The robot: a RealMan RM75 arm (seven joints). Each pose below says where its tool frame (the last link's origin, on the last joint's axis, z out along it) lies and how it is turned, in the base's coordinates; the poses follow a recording.
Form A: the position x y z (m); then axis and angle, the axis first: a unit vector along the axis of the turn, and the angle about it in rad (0 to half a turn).
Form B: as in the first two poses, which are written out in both.
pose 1, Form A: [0.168 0.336 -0.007 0.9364 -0.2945 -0.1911 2.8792]
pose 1, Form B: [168 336 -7 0.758 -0.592 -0.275 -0.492 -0.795 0.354]
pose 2, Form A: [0.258 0.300 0.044 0.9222 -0.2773 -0.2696 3.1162]
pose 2, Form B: [258 300 44 0.701 -0.518 -0.490 -0.505 -0.846 0.173]
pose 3, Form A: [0.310 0.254 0.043 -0.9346 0.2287 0.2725 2.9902]
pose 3, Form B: [310 254 43 0.748 -0.384 -0.541 -0.466 -0.885 -0.017]
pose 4, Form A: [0.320 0.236 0.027 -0.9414 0.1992 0.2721 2.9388]
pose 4, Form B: [320 236 27 0.775 -0.316 -0.547 -0.426 -0.901 -0.082]
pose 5, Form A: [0.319 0.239 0.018 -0.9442 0.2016 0.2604 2.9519]
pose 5, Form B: [319 239 18 0.785 -0.328 -0.525 -0.426 -0.902 -0.074]
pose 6, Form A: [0.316 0.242 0.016 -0.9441 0.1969 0.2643 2.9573]
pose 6, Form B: [316 242 16 0.785 -0.320 -0.531 -0.417 -0.906 -0.070]
